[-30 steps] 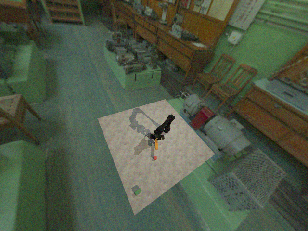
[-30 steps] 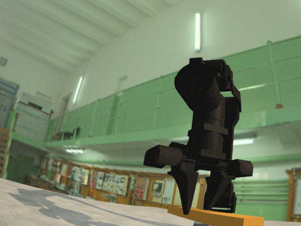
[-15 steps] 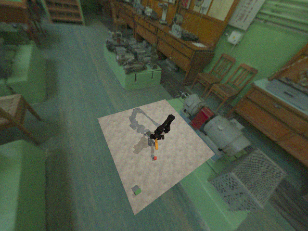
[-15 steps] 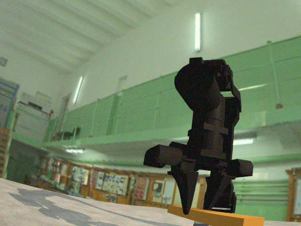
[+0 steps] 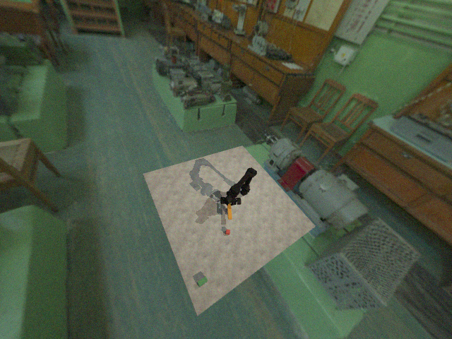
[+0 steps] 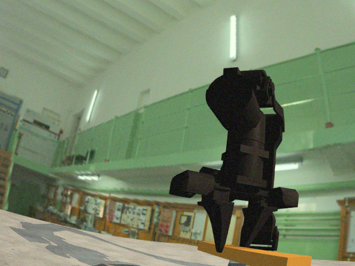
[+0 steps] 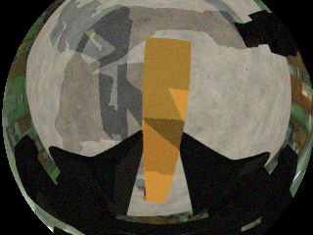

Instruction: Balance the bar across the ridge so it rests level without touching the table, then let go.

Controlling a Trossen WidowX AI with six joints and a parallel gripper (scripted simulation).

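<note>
My gripper tip is 10 mm short of the orange bar and 20 mm to the right of it. From my gripper tip the other things lie so: red ball 120 mm ahead, 200 mm to the left, 60 mm below.
</note>
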